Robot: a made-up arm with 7 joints.
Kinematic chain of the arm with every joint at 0, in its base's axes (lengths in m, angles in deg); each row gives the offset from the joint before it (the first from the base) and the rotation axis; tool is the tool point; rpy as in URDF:
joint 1: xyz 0 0 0.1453 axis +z
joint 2: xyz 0 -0.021 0.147 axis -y
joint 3: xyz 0 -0.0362 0.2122 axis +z
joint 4: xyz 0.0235 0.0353 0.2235 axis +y
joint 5: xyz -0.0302 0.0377 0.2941 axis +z
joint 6: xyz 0 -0.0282 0.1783 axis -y
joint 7: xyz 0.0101 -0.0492 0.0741 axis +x
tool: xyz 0 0 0 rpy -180 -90 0
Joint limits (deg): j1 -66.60..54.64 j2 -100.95..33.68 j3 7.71..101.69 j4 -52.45..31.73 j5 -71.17..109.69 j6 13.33..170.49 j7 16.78..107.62
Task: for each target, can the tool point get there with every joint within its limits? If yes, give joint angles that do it. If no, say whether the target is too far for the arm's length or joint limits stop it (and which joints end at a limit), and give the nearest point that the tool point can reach.
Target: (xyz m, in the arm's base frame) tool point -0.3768 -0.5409 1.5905
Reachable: no: too far | nearest point -0.2578 -0.3701 1.1805 | short by 0.460 m
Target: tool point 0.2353 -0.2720 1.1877
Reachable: yes | joints -40.96 -25.53 24.81 -14.22 95.99 48.41 60.65
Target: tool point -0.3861 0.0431 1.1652
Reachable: yes | joints -30.51 19.58 64.62 -4.90 1.61 63.02 48.53
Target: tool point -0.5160 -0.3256 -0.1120
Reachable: no: joint limits stop it (at a limit: joint 1, joint 2, joint 3, joint 4) | nearest point -0.1881 -0.7258 0.1131 | short by 0.564 m
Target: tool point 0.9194 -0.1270 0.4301
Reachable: yes | joints -4.08 -80.07 80.67 5.29 20.48 79.39 74.92
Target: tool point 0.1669 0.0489 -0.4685
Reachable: no: joint limits stop it (at a limit: joint 2, joint 3, joint 4, joint 5) | nearest point 0.6714 0.1967 -0.1455 | short by 0.617 m
